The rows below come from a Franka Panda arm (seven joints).
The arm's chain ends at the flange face. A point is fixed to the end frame.
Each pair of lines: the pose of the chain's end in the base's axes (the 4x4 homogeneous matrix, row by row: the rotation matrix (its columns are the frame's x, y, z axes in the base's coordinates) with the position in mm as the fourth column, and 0 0 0 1 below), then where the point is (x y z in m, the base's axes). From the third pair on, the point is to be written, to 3 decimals.
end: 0.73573 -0.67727 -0.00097 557.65; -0.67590 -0.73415 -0.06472 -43.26; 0.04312 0.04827 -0.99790 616.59; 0 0 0 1
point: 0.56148 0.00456 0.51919
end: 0.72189 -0.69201 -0.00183 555.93; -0.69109 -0.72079 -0.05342 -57.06; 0.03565 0.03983 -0.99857 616.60; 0 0 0 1
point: 0.56077 -0.00824 0.51974
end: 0.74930 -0.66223 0.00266 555.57; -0.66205 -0.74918 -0.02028 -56.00; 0.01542 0.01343 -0.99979 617.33; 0 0 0 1
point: 0.559 -0.004 0.522
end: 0.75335 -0.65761 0.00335 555.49; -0.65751 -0.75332 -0.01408 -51.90; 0.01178 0.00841 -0.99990 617.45; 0 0 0 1
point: 0.558 0.001 0.523
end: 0.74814 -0.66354 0.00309 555.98; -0.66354 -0.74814 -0.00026 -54.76; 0.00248 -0.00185 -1.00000 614.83; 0 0 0 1
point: 0.559 -0.001 0.521
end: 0.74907 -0.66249 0.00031 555.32; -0.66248 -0.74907 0.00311 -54.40; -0.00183 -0.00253 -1.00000 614.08; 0 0 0 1
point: 0.558 0.000 0.520
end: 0.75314 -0.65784 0.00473 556.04; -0.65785 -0.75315 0.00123 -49.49; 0.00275 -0.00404 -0.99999 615.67; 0 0 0 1
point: 0.559 0.005 0.522
